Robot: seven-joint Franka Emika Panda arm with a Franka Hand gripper.
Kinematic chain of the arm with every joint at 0, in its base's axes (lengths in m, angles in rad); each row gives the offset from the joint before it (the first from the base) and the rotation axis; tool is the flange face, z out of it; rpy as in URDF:
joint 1: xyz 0 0 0.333 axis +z
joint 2: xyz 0 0 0 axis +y
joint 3: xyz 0 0 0.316 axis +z
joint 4: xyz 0.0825 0 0 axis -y
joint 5: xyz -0.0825 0 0.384 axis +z
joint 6: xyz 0 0 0 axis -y
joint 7: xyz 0.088 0 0 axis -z
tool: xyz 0 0 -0.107 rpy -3.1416 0 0
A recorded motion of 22 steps. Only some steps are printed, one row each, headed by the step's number.
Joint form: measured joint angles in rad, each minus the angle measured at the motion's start. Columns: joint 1, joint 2, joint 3, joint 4, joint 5, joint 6, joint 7.
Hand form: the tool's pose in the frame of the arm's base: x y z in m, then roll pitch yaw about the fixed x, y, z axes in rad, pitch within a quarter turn. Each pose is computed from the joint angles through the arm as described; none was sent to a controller.
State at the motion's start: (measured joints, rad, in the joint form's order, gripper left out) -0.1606 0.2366 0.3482 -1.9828 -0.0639 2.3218 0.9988
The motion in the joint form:
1: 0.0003 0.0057 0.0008 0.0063 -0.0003 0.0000 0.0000
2: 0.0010 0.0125 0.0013 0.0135 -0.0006 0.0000 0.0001
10: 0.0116 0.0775 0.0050 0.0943 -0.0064 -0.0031 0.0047
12: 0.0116 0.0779 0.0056 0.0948 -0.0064 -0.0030 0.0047
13: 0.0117 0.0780 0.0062 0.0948 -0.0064 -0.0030 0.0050
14: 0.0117 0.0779 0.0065 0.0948 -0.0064 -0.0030 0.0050
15: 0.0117 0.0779 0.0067 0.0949 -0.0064 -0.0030 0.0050
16: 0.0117 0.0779 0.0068 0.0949 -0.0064 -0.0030 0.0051
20: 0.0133 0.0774 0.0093 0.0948 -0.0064 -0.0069 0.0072
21: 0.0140 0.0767 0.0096 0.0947 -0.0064 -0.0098 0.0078
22: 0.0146 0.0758 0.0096 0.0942 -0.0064 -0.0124 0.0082
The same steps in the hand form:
1: 0.6009 0.1050 0.3650 -3.0248 -0.0388 -0.7856
2: 0.6029 0.1058 0.3644 -3.0229 -0.0375 -0.7850
10: 0.6237 0.1142 0.3630 -2.9990 -0.0318 -0.7805
12: 0.6238 0.1145 0.3631 -2.9986 -0.0317 -0.7800
13: 0.6237 0.1149 0.3631 -2.9985 -0.0315 -0.7796
14: 0.6237 0.1151 0.3631 -2.9983 -0.0315 -0.7793
15: 0.6237 0.1152 0.3632 -2.9982 -0.0315 -0.7791
16: 0.6237 0.1153 0.3632 -2.9982 -0.0315 -0.7791
20: 0.6228 0.1177 0.3632 -3.0006 -0.0290 -0.7769
21: 0.6224 0.1183 0.3633 -3.0026 -0.0279 -0.7763
22: 0.6219 0.1186 0.3634 -3.0047 -0.0269 -0.7759

